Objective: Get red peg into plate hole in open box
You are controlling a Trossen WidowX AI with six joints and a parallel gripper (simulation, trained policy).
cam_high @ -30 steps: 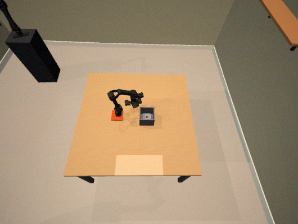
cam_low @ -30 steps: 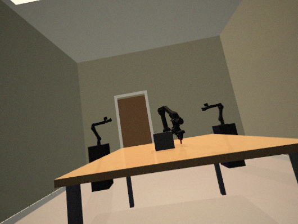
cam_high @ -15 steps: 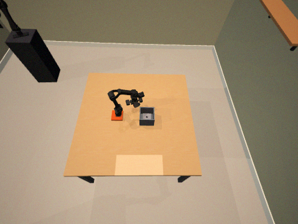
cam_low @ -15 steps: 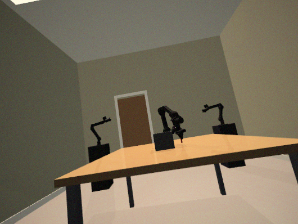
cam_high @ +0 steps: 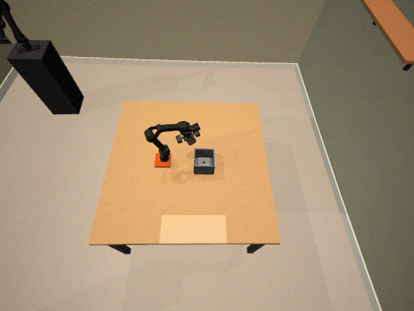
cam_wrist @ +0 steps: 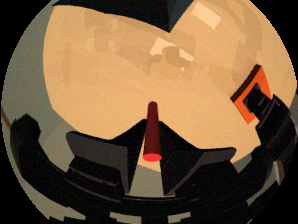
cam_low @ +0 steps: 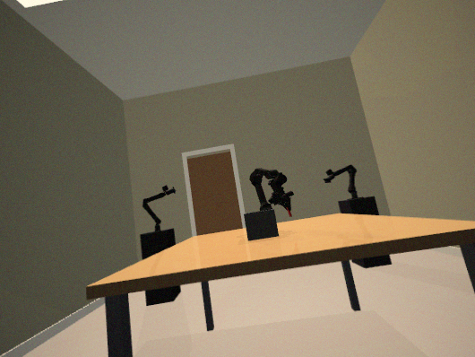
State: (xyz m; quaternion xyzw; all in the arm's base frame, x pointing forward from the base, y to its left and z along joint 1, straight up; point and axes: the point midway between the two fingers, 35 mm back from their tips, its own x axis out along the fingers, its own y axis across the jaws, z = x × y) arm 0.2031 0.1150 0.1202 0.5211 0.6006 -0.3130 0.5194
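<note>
Now: gripper tip 11 cm short of the plate, 20 cm to the left of it and 6 cm above it. Also, from my gripper tip: red peg 1 cm to the right, 1 cm above.
</note>
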